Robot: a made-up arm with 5 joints. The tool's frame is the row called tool.
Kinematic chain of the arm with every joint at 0, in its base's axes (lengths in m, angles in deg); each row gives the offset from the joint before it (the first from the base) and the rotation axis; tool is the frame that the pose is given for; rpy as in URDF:
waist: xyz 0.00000 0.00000 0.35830 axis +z
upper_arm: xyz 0.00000 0.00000 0.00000 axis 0 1 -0.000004
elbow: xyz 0.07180 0.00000 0.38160 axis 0 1 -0.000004
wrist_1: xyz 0.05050 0.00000 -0.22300 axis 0 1 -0.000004
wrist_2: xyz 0.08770 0.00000 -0.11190 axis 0 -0.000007 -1
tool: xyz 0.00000 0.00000 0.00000 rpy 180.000 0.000 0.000
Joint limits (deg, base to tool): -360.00..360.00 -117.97..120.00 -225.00..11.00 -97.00..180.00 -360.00..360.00
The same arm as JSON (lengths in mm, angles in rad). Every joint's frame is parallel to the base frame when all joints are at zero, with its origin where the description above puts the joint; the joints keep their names.
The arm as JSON. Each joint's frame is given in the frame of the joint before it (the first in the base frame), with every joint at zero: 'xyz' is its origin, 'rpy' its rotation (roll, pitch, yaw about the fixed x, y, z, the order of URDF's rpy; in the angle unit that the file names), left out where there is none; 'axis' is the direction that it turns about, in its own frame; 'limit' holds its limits. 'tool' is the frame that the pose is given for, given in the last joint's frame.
{"units": {"length": "mm", "angle": "rad"}, "joints": [{"name": "waist", "type": "revolute", "origin": {"xyz": [0.0, 0.0, 358.3]}, "axis": [0.0, 0.0, 1.0], "limit": {"lower": -6.2832, "upper": 6.2832}}, {"name": "upper_arm", "type": "revolute", "origin": {"xyz": [0.0, 0.0, 0.0]}, "axis": [0.0, 1.0, 0.0], "limit": {"lower": -2.059, "upper": 2.0944}}, {"name": "elbow", "type": "revolute", "origin": {"xyz": [71.8, 0.0, 381.6]}, "axis": [0.0, 1.0, 0.0], "limit": {"lower": -3.927, "upper": 0.192}}, {"name": "wrist_1", "type": "revolute", "origin": {"xyz": [50.5, 0.0, -223.0]}, "axis": [0.0, 1.0, 0.0], "limit": {"lower": -1.693, "upper": 3.1416}}, {"name": "wrist_2", "type": "revolute", "origin": {"xyz": [87.7, 0.0, -111.9]}, "axis": [0.0, 0.0, -1.0], "limit": {"lower": -6.2832, "upper": 6.2832}}], "tool": {"origin": {"xyz": [0.0, 0.0, 0.0], "rpy": [3.1416, 0.0, 0.0]}}}
